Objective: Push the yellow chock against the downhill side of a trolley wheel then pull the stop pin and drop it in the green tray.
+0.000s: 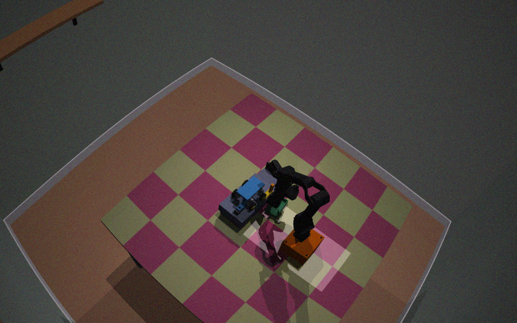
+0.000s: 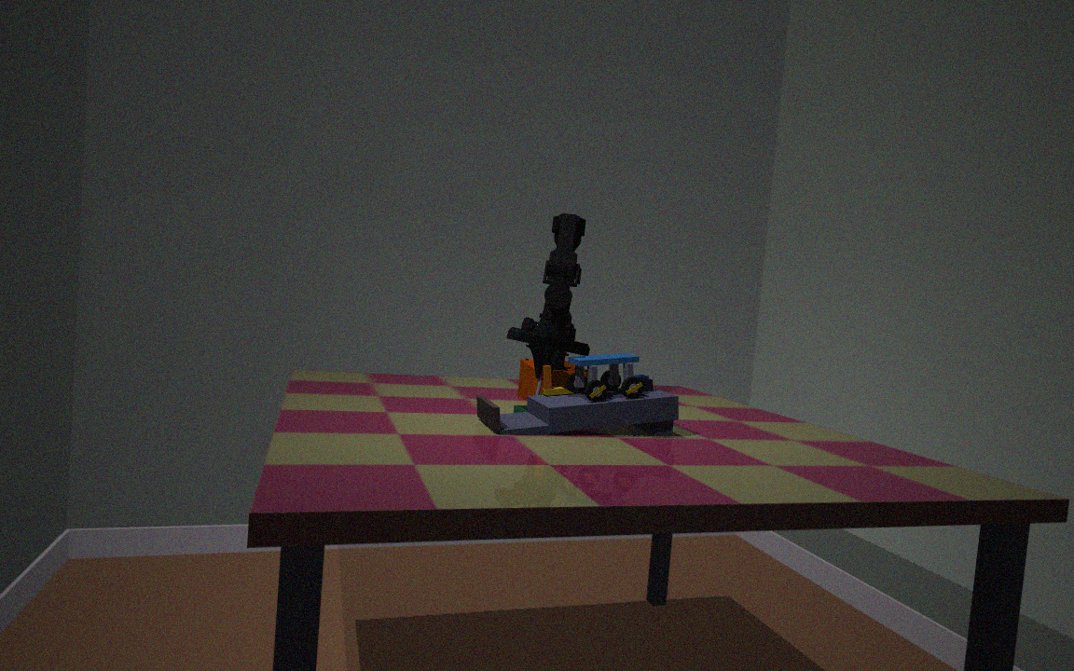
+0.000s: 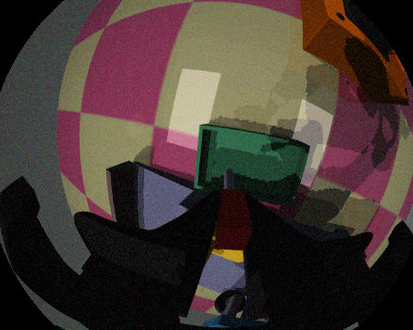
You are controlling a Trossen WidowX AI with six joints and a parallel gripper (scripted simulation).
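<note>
My gripper tip is 10 mm to the right of the green tray and 90 mm above it. From my gripper tip the other things lie so: yellow chock 60 mm ahead, 30 mm to the left; red-headed stop pin right at my gripper tip; blue-topped trolley 100 mm ahead, 120 mm to the left, 20 mm above.
</note>
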